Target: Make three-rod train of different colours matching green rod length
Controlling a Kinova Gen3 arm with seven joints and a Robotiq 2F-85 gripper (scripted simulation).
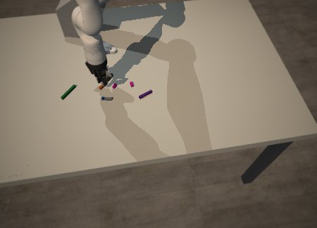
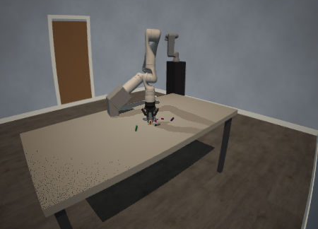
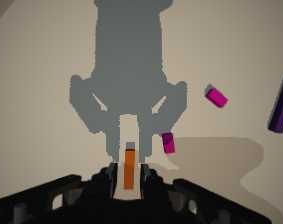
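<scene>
My hand is 3 cm above the orange rod. From my hand the other things lie so: grey rod: 7 cm ahead, 3 cm to the left, 3 cm below; then green rod: 3 cm ahead, 14 cm to the right, 3 cm below; then blue rod: 7 cm ahead, 1 cm to the left, 3 cm below.
</scene>
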